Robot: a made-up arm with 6 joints.
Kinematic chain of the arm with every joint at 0, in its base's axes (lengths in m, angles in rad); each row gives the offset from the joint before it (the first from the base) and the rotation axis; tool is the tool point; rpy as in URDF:
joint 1: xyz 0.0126 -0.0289 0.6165 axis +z
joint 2: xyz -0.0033 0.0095 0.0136 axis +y
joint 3: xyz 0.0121 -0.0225 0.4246 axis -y
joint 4: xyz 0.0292 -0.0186 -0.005 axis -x
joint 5: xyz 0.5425 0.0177 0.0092 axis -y
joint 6: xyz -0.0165 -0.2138 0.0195 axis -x
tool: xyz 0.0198 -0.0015 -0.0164 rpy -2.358 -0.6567 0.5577
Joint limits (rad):
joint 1: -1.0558..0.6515
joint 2: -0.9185..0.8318
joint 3: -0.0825..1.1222
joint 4: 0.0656..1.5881
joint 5: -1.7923..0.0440
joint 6: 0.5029..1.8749
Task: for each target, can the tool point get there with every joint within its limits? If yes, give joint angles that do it. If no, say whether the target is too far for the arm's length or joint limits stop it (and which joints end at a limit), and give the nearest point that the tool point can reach.
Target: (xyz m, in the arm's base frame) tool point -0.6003 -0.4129 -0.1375
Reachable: no: joint limits stop it (at a limit: joint 1, joint 2, joint 3, joint 4, joint 5, joint 6) | nearest point 0.1414 -0.7486 0.4405 | short by 0.998 m
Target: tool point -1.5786 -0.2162 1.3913
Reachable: no: too far | nearest point -0.7711 -0.1212 1.3370 | short by 0.815 m
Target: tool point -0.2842 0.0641 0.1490
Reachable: no: joint limits stop it (at a limit: joint 1, joint 2, joint 3, joint 4, joint 5, joint 6) | nearest point 0.1425 -0.7380 0.4584 | short by 0.960 m
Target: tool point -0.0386 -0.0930 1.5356
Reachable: yes | joints -0.0170 -0.7081 0.1630 1.3790 -1.4877 0.8506
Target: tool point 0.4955 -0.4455 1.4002
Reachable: yes | joints -0.3759 0.3213 0.8218 0.4929 -0.9367 0.8455
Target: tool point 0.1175 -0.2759 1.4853
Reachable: yes | joints -0.7874 -0.4190 0.0989 1.1710 -1.0257 1.3755
